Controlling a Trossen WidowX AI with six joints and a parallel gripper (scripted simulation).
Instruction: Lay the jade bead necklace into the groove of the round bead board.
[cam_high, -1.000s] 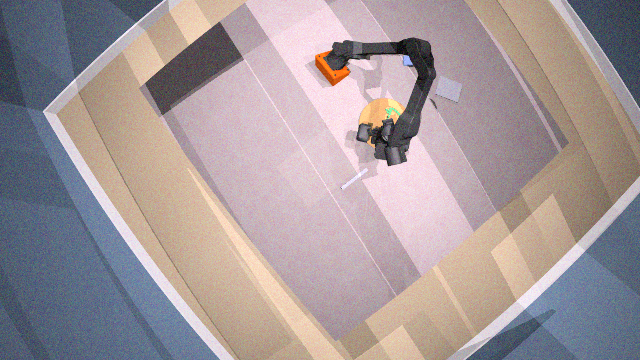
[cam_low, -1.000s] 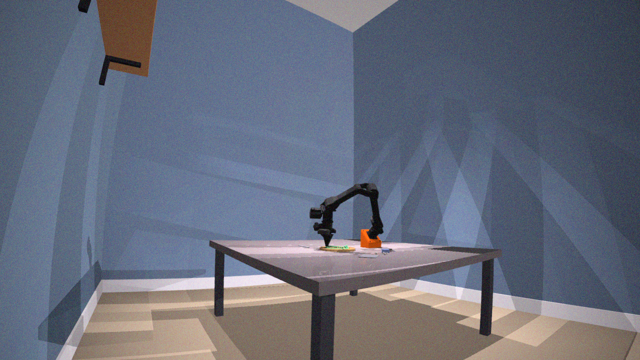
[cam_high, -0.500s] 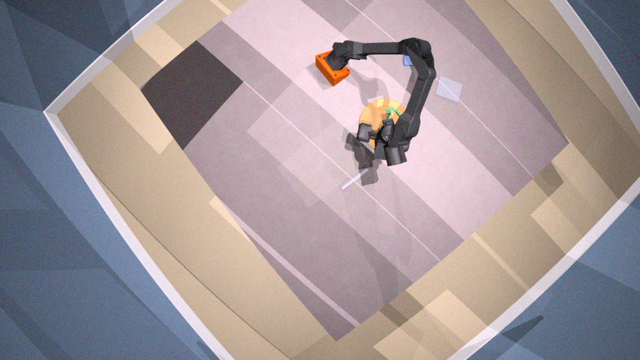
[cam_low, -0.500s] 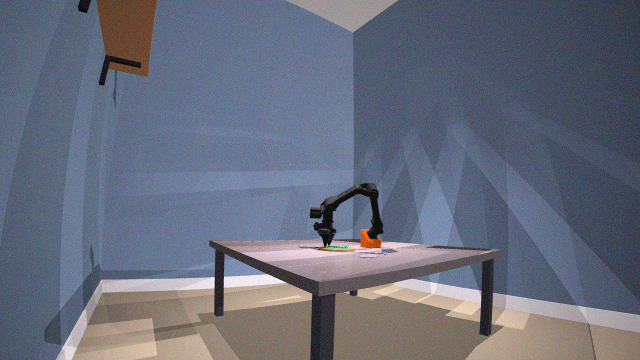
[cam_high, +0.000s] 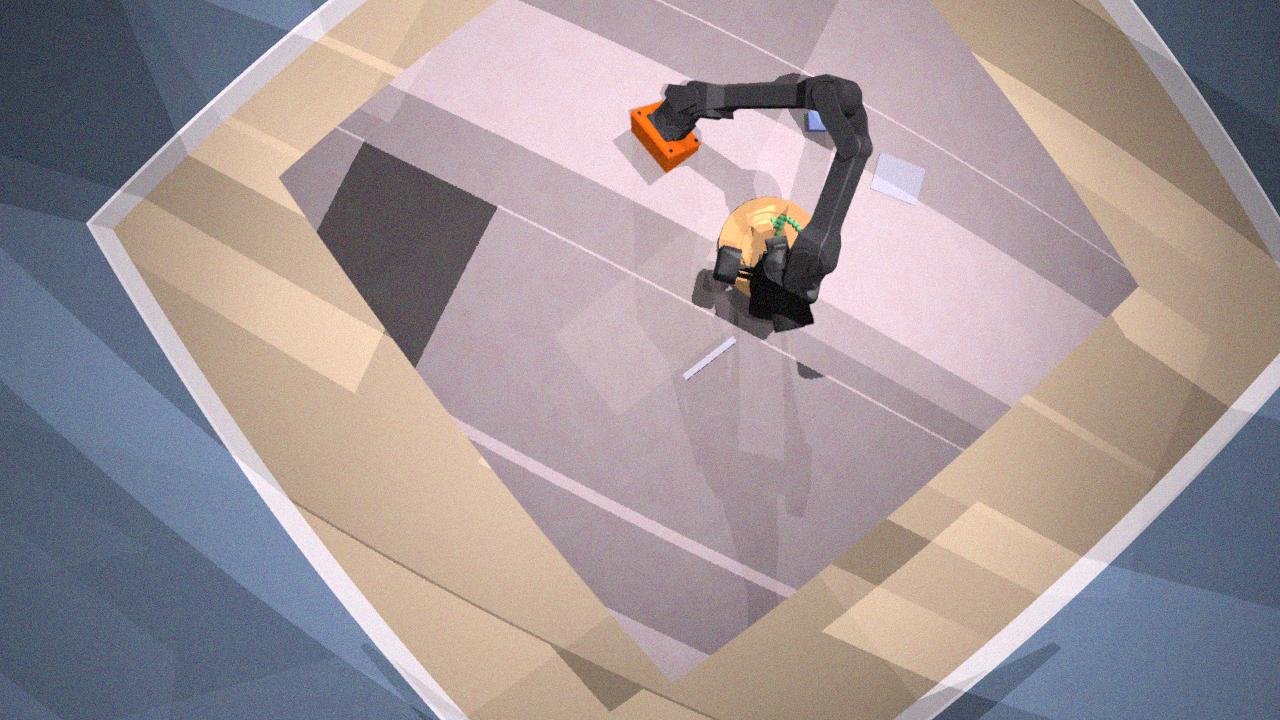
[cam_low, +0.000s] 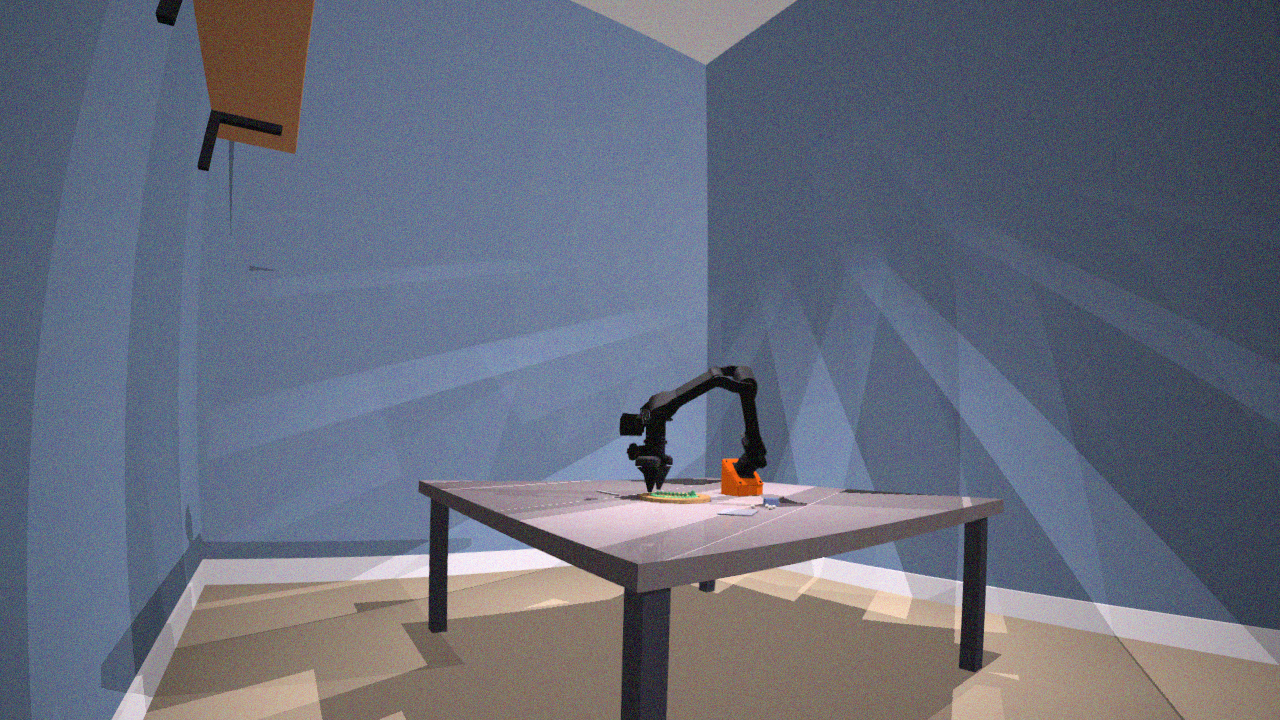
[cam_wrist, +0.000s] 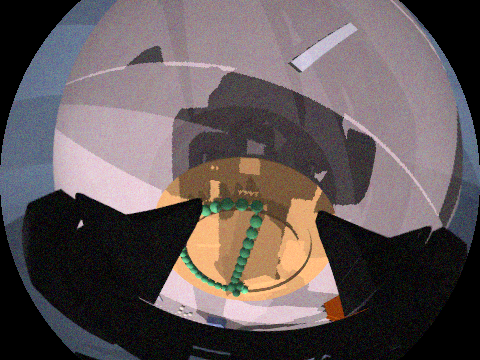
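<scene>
Now: gripper tip 5 cm to the right of the round tan bead board, 4 cm past it and 1 cm above it. Round my gripper tip: white strip 16 cm to the right, 7 cm ahead, 2 cm below; then pale square sheet 36 cm to the left, 2 cm below, 1 cm behind; then blue cube 28 cm to the left, 19 cm behind, 1 cm below.
</scene>
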